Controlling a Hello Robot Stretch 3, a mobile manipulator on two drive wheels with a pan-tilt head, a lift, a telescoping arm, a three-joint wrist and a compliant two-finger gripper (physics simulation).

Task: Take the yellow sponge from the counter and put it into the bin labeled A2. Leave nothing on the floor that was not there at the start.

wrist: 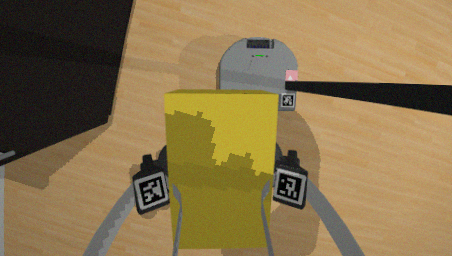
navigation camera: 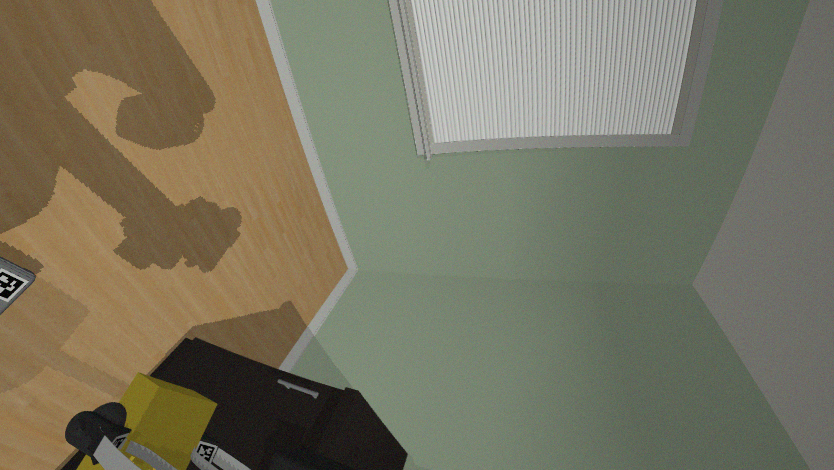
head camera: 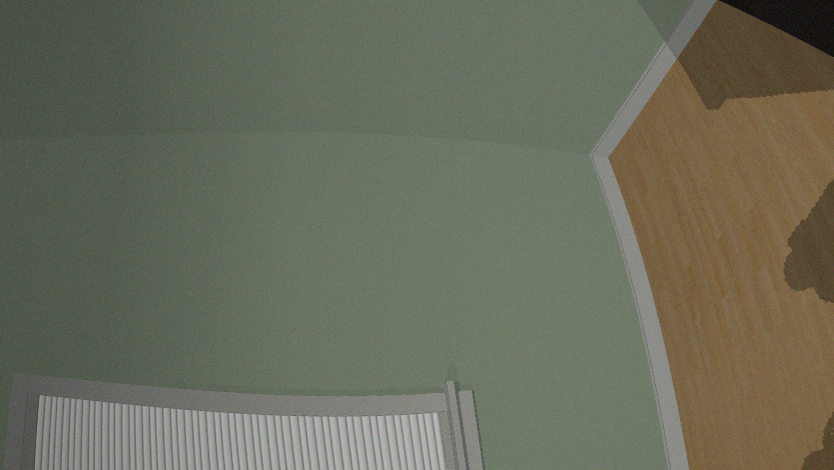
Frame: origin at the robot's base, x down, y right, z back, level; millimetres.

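Seen in the pictures: gripper, between the fingertips: (wrist: 221, 157).
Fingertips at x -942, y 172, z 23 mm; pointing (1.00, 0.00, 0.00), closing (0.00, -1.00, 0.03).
A point is followed by its place in that frame.
The yellow sponge (navigation camera: 175, 417) @[y 169, x -996, z -3 mm] (wrist: 222, 145) @[y 172, x -996, z 49 mm] is a block held between the two fingertips of my gripper (wrist: 221, 157) @[y 172, x -942, z 23 mm]. In the wrist view it stands upright in the middle, high above the floor, with a finger pressed on each side and a shadow across its face. The gripper is shut on it. In the navigation camera view the sponge and part of the fingers show at the bottom left, in front of a dark cabinet. The bin labeled A2 does not show in these views.
A dark cabinet (navigation camera: 233, 385) @[y 650, x -501, z -7 mm] (wrist: 55, 65) @[y 613, x -528, z 131 mm] with a handle stands close beside the held sponge. My grey base (wrist: 250, 72) @[y 39, x -160, z 120 mm] is on the wooden floor (head camera: 717, 233) @[y 916, x 0, z -806 mm]. A green wall (head camera: 350, 262) @[y 1169, x -1048, z -1178 mm] (navigation camera: 513, 221) @[y 1197, x -1261, z -1169 mm] bears a window with a white blind (head camera: 245, 440) @[y 655, x -1380, z -1323 mm] (navigation camera: 560, 70) @[y 442, x -1485, z -1386 mm].
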